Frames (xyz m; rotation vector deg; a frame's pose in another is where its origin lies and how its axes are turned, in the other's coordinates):
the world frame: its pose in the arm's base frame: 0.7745 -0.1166 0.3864 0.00 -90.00 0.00
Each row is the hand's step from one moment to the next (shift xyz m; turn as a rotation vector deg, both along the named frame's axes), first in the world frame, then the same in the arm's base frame.
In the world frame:
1: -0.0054 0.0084 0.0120 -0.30 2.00 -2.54
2: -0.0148 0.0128 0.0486 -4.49 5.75 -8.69
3: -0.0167 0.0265 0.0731 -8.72 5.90 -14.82
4: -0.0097 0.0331 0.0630 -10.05 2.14 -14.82
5: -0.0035 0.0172 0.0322 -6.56 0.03 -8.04
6: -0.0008 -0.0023 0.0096 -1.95 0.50 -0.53
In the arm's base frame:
1: -0.0120 0.0084 -0.0054 2.54 2.00 -0.30
2: -0.0486 0.0128 -0.0148 8.69 5.75 -4.49
3: -0.0731 0.0265 -0.0167 14.82 5.90 -8.72
4: -0.0630 0.0331 -0.0097 14.82 2.14 -10.05
5: -0.0322 0.0172 -0.0035 8.04 0.03 -6.56
6: -0.0096 -0.0023 -0.0008 0.53 0.50 -1.95

